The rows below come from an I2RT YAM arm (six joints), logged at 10 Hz.
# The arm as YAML. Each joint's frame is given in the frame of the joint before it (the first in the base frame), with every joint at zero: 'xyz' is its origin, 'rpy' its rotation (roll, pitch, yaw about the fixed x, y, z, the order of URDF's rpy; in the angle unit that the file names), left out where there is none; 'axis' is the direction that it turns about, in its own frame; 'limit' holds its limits. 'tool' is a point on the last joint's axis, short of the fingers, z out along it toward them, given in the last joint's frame.
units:
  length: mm
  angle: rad
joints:
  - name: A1
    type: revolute
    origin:
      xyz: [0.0, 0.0, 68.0]
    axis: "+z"
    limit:
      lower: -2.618
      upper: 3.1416
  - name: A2
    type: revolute
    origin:
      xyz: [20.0, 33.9, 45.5]
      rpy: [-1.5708, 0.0, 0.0]
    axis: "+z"
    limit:
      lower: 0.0
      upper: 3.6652
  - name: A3
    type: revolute
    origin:
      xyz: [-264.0, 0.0, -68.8]
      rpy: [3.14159, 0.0, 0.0]
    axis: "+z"
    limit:
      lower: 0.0
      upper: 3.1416
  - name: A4
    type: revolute
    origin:
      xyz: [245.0, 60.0, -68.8]
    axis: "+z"
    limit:
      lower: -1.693
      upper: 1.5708
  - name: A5
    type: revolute
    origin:
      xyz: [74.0, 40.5, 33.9]
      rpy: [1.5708, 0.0, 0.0]
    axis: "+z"
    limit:
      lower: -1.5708
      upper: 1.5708
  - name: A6
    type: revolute
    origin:
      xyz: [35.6, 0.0, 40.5]
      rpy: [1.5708, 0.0, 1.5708]
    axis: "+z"
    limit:
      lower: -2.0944
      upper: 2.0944
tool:
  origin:
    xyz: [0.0, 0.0, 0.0]
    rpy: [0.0, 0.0, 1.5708]
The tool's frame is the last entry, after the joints.
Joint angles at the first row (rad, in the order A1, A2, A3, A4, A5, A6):
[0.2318, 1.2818, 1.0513, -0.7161, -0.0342, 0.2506]
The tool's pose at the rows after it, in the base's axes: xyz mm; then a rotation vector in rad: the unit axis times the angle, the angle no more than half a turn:
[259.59, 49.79, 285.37, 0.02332, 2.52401, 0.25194]
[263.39, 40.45, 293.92, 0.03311, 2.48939, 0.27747]
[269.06, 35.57, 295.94, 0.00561, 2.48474, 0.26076]
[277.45, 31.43, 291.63, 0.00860, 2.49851, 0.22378]
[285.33, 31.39, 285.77, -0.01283, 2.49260, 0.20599]
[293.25, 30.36, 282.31, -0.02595, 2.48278, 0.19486]
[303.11, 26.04, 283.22, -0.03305, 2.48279, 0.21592]
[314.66, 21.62, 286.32, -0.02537, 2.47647, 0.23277]
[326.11, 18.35, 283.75, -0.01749, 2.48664, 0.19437]
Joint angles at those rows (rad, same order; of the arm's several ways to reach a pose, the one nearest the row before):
[0.1800, 1.2923, 1.0774, -0.7234, -0.0705, 0.2216]
[0.1380, 1.2905, 1.1010, -0.7156, -0.1075, 0.2018]
[0.1164, 1.3097, 1.1223, -0.7166, -0.1152, 0.1608]
[0.1002, 1.3447, 1.1359, -0.7115, -0.0988, 0.1404]
[0.0982, 1.3729, 1.1336, -0.6763, -0.0921, 0.1192]
[0.0923, 1.4002, 1.1396, -0.6465, -0.0903, 0.1025]
[0.0717, 1.4371, 1.1744, -0.6461, -0.1199, 0.0863]
[0.0526, 1.4782, 1.2214, -0.6471, -0.1418, 0.0813]
[0.0434, 1.5243, 1.2571, -0.6474, -0.1180, 0.0695]

